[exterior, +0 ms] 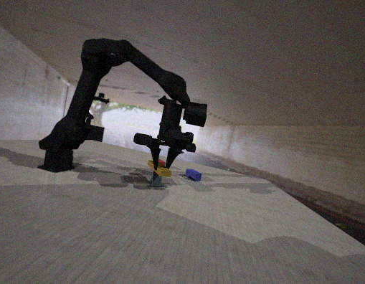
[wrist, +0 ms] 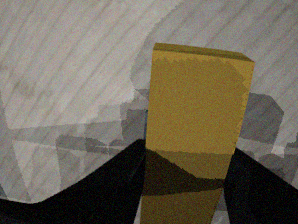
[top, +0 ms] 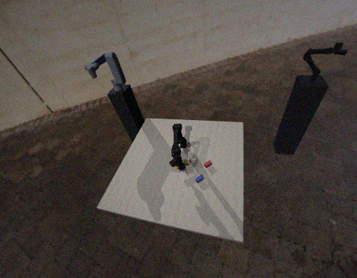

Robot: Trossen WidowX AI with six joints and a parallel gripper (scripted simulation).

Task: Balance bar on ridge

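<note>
Now: the yellow bar 20 mm to the left of my gripper tip and 20 mm behind it. The rest, counted from my gripper tip: red block (260 mm to the left, 90 mm behind, 40 mm below); then blue block (200 mm to the left, 90 mm ahead, 40 mm below).
</note>
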